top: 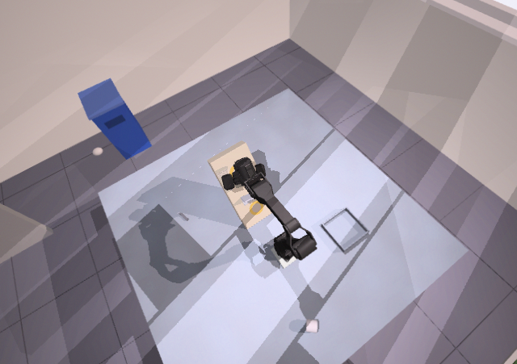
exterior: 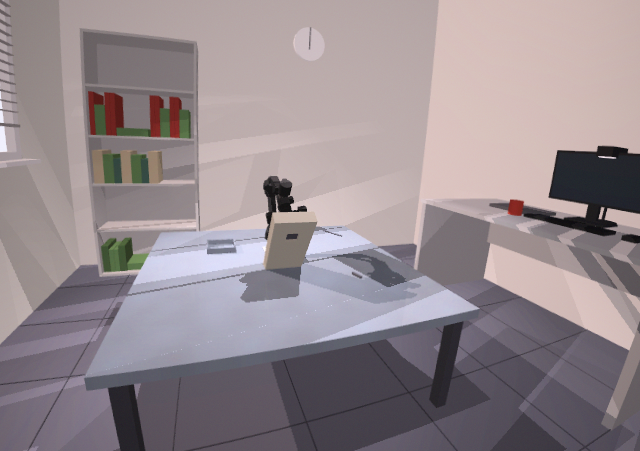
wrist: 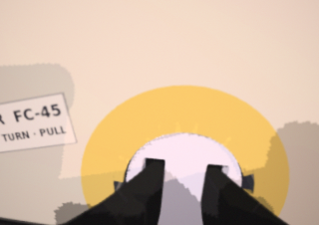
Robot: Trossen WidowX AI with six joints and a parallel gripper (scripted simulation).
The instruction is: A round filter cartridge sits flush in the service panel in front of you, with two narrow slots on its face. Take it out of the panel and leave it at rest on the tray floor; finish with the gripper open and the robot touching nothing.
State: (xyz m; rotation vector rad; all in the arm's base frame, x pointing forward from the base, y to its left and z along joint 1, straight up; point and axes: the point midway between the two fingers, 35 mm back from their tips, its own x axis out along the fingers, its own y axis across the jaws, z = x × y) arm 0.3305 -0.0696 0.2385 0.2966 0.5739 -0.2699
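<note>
The round pale grey filter cartridge is 1 cm below my gripper tip and 1 cm ahead of it. From my gripper tip the other things lie so: clear square tray 48 cm behind, 22 cm below, 19 cm to the right; dark piece 29 cm to the left, 22 cm below, 13 cm ahead; beige service panel 8 cm below, 4 cm behind, 1 cm to the left.
</note>
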